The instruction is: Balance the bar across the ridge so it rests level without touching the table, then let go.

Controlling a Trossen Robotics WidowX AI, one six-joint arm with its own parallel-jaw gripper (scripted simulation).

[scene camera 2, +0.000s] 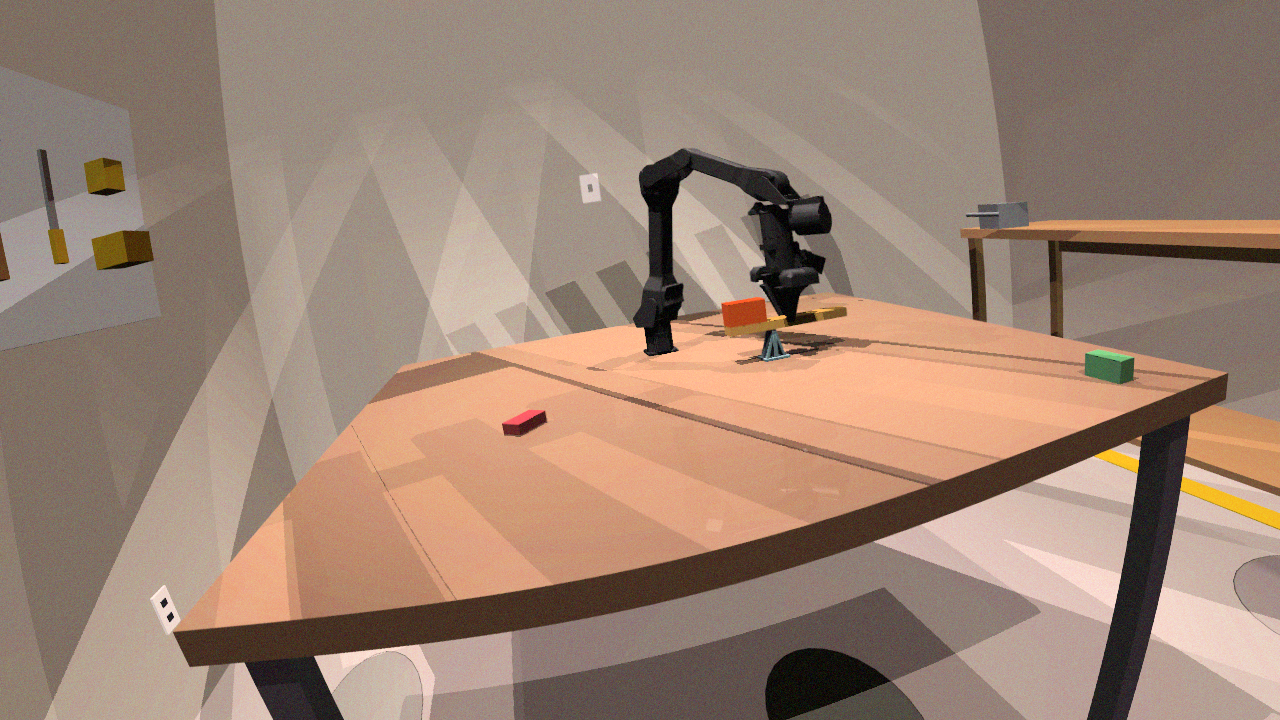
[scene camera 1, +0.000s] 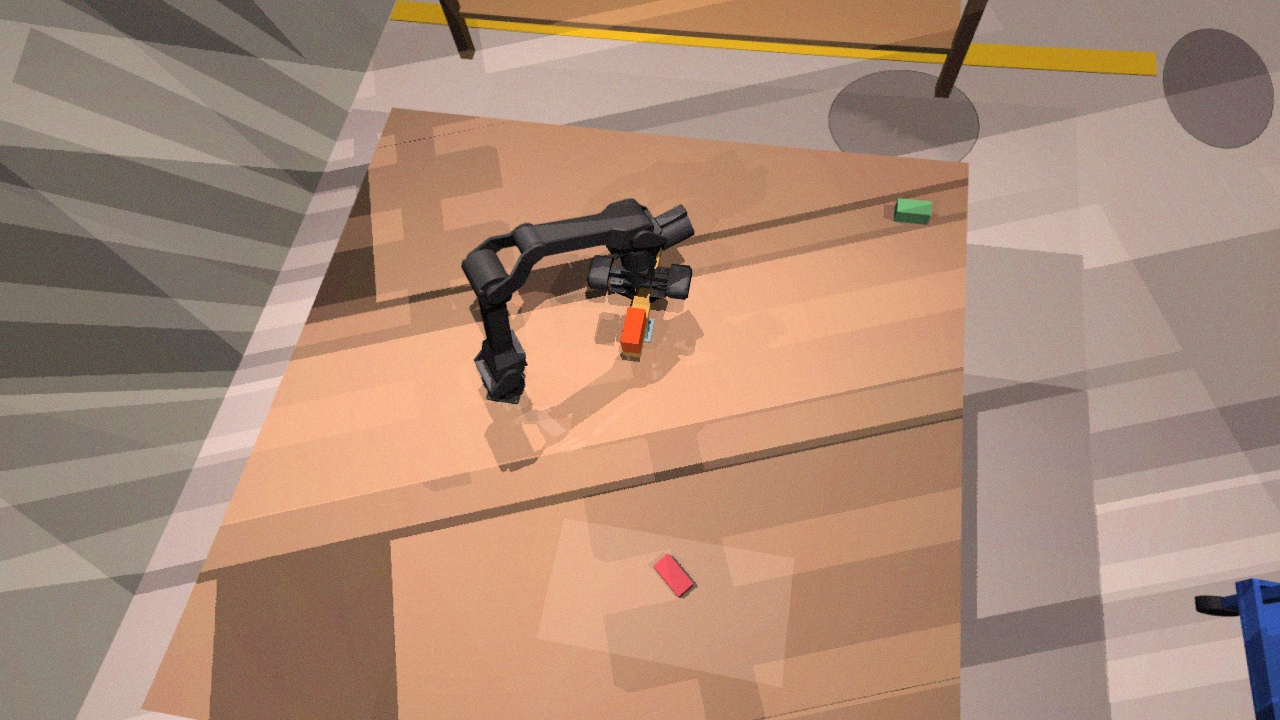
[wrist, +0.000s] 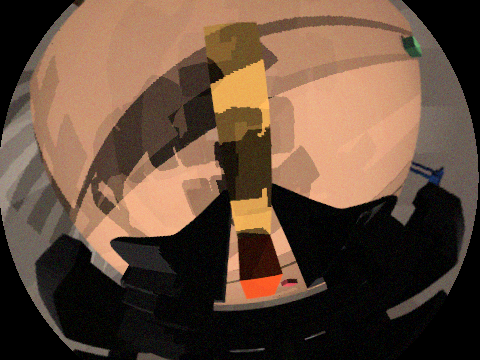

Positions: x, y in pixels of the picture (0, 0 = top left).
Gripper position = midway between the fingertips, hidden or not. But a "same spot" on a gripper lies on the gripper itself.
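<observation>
The gripper is visible in scene camera 1, in scene camera 2 and in the wrist view [249, 191]. On the gripper, [scene camera 1: 616, 283] and [scene camera 2: 763, 274] are the same spot. A bar appears in scene camera 1 [634, 330], in the wrist view and in scene camera 2. For the bar, [scene camera 2: 820, 310] and [wrist: 239, 91] are the same spot.
</observation>
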